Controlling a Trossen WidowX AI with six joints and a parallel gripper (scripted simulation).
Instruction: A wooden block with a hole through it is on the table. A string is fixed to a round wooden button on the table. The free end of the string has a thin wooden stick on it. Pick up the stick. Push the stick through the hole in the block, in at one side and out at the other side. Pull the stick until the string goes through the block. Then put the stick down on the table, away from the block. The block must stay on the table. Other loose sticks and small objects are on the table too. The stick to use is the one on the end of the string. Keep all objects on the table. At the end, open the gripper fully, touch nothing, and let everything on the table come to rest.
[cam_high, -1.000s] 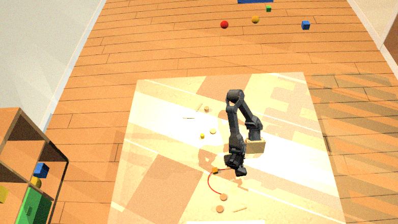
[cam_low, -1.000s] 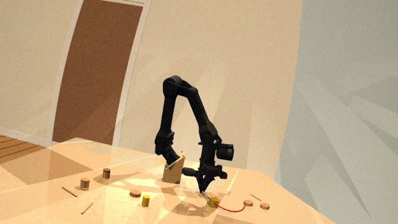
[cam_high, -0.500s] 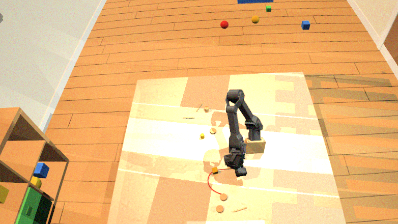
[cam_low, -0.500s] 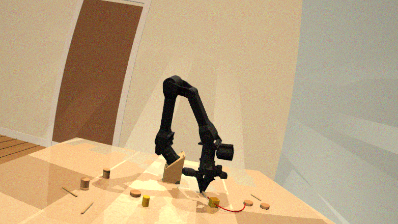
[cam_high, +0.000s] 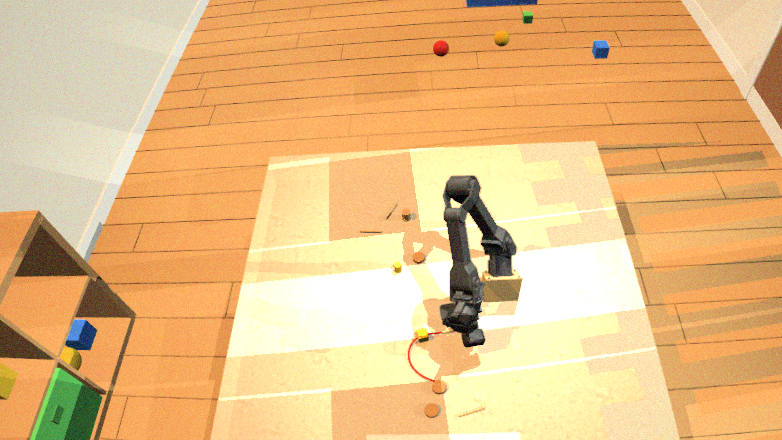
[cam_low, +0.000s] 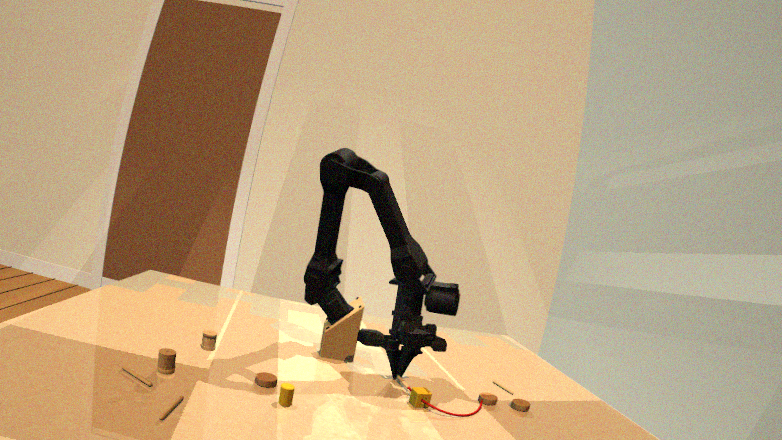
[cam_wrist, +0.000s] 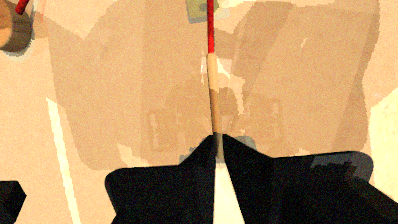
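Now: gripper tip 40 mm short of the thin wooden stick and 10 mm below it. From my gripper tip the other things lie so: yellow cylinder (240 mm to the right, 170 mm ahead, 20 mm above); round button (170 mm to the left, 100 mm ahead, 10 mm above); yellow wooden block (120 mm ahead, 10 mm to the left, 10 mm above).
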